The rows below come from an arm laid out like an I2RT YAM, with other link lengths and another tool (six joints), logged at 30 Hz.
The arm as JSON. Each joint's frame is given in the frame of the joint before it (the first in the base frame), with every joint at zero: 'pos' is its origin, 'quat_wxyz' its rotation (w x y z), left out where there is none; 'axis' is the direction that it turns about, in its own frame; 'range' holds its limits. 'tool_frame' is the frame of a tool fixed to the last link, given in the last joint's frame.
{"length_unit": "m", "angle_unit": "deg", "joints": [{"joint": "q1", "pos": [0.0, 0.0, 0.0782], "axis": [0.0, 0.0, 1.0], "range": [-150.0, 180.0]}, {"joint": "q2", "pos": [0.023, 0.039, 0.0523], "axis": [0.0, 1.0, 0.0], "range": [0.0, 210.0]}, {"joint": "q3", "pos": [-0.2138, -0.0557, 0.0], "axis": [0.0, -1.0, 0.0], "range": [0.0, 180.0]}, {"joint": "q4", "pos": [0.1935, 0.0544, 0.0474], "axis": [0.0, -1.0, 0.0], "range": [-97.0, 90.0]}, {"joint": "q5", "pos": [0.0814, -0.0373, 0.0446], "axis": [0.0, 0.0, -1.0], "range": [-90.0, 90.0]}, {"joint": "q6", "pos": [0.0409, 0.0, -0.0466], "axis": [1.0, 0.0, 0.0], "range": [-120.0, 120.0]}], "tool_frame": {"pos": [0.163, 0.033, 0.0], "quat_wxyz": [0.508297, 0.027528, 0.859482, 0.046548]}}
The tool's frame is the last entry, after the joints.
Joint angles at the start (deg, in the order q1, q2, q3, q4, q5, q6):
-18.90 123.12 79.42 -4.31 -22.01 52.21
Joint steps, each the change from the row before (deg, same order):
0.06 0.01 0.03 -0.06 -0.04 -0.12
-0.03 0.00 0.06 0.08 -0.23 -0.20
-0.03 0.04 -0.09 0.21 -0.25 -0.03
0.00 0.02 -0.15 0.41 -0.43 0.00
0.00 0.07 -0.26 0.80 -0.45 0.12
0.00 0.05 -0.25 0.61 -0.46 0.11
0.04 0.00 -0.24 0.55 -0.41 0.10
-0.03 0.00 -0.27 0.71 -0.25 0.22
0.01 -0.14 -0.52 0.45 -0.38 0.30
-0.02 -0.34 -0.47 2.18 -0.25 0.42
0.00 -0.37 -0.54 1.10 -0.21 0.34
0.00 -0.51 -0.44 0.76 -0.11 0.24
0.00 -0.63 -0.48 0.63 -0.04 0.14
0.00 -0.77 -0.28 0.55 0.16 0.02
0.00 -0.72 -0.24 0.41 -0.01 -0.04
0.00 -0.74 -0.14 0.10 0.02 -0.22
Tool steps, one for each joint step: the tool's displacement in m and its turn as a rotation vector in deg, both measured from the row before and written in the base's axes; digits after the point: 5 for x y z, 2 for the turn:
-0.00001 0.00075 -0.00006 -0.04 0.01 0.17
0.00042 0.00043 0.00092 -0.03 -0.22 0.26
0.00008 0.00054 0.00011 0.13 -0.14 0.16
0.00045 0.00127 0.00080 0.22 -0.33 0.29
0.00101 0.00109 0.00105 0.25 -0.53 0.22
0.00050 0.00130 0.00066 0.30 -0.38 0.24
0.00048 0.00151 0.00088 0.25 -0.37 0.26
0.00075 0.00018 0.00105 0.19 -0.43 0.00
-0.00086 0.00150 -0.00007 0.46 -0.10 0.08
0.00437 -0.00105 0.00781 -0.18 -1.92 -0.11
0.00107 0.00016 0.00385 0.09 -0.86 -0.06
0.00076 -0.00001 0.00437 -0.01 -0.76 -0.07
0.00035 -0.00005 0.00457 -0.12 -0.72 -0.05
0.00114 -0.00092 0.00656 -0.42 -0.95 -0.13
0.00075 -0.00021 0.00610 -0.31 -0.85 0.03
0.00034 -0.00008 0.00573 -0.42 -0.70 0.11

